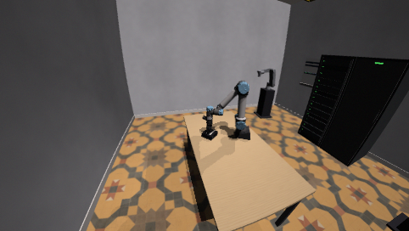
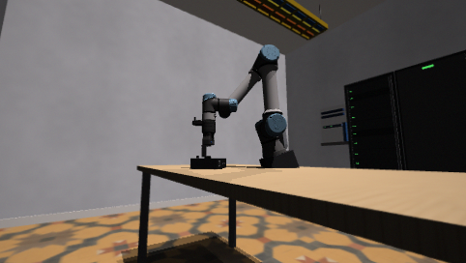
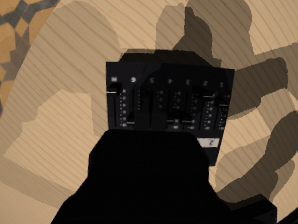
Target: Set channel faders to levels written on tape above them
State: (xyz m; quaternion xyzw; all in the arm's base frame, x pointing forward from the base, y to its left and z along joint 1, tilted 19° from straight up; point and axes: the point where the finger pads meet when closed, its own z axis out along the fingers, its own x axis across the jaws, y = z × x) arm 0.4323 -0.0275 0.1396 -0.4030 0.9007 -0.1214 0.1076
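The master fader cap lies 4 cm ahead of my hand, 2 cm to the left of it and 1 cm below it.
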